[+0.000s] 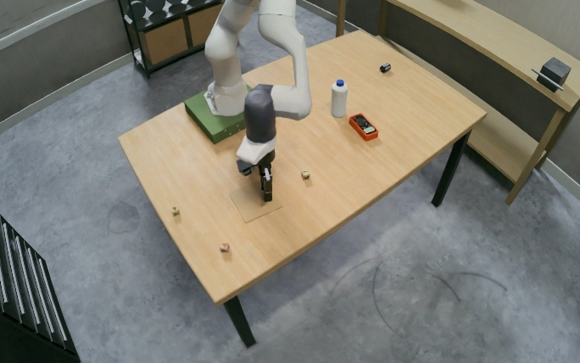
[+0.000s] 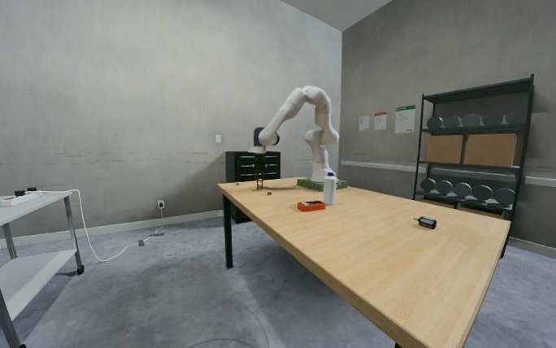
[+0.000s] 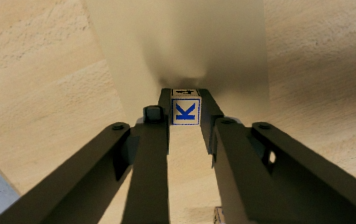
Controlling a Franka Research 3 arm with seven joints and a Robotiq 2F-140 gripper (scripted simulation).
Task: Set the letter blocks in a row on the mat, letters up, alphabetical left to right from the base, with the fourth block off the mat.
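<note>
My gripper is now 2 cm past the tan mat, 4 cm to the left of it and 4 cm above it. Round my hand: white bottle (19 cm behind, 48 cm to the left, 4 cm above); then block (1 cm ahead, 16 cm to the left, 3 cm below); then orange meter (5 cm behind, 50 cm to the left, 3 cm below).
</note>
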